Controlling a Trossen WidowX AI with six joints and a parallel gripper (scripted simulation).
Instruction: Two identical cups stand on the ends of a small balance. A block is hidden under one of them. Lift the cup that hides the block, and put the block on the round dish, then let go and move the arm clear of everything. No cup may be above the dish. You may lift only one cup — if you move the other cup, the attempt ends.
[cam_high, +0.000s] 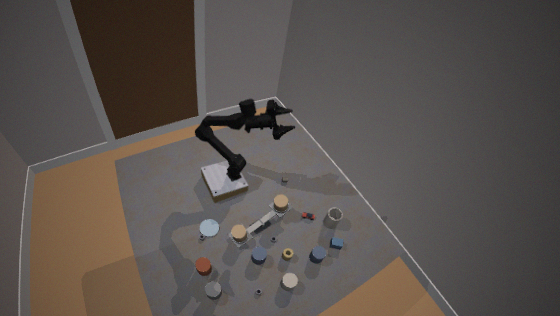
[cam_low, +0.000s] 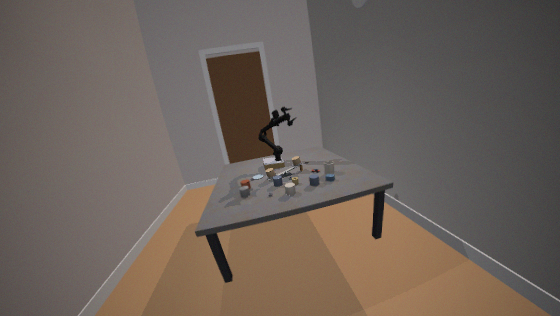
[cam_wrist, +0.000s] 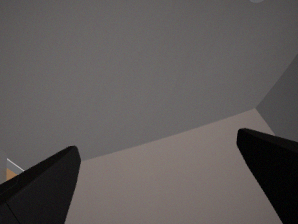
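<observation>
The tan cup lies 14 cm ahead of my gripper tip, 36 cm to the right of it and 46 cm below it. Round my gripper tip: small red object 24 cm ahead, 4 cm to the left, 51 cm below; then white cup 33 cm ahead, 12 cm to the left, 48 cm below; then grey block 14 cm ahead, 34 cm to the right, 48 cm below.
</observation>
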